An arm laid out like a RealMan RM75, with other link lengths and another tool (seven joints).
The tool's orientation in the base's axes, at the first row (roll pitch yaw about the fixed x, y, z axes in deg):
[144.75, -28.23, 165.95]
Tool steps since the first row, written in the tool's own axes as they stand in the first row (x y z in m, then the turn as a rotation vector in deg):
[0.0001, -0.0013, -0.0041, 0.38, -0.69, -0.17]
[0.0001, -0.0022, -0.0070, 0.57, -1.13, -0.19]
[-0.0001, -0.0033, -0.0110, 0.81, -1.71, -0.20]
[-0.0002, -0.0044, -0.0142, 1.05, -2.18, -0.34]
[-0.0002, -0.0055, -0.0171, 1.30, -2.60, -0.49]
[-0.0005, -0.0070, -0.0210, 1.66, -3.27, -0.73]
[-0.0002, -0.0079, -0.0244, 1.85, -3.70, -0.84]
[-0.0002, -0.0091, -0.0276, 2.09, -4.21, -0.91]
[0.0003, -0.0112, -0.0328, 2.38, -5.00, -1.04]
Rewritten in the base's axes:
[0.0003, -0.0036, 0.0023, -0.60, -0.53, -0.05]
[0.0005, -0.0062, 0.0040, -0.97, -0.82, -0.17]
[0.0011, -0.0096, 0.0062, -1.44, -1.20, -0.34]
[0.0015, -0.0125, 0.0079, -1.83, -1.58, -0.37]
[0.0016, -0.0152, 0.0094, -2.20, -1.93, -0.35]
[0.0021, -0.0189, 0.0113, -2.76, -2.50, -0.35]
[0.0022, -0.0217, 0.0134, -3.10, -2.84, -0.40]
[0.0024, -0.0247, 0.0151, -3.52, -3.20, -0.50]
[0.0023, -0.0295, 0.0180, -4.11, -3.80, -0.67]

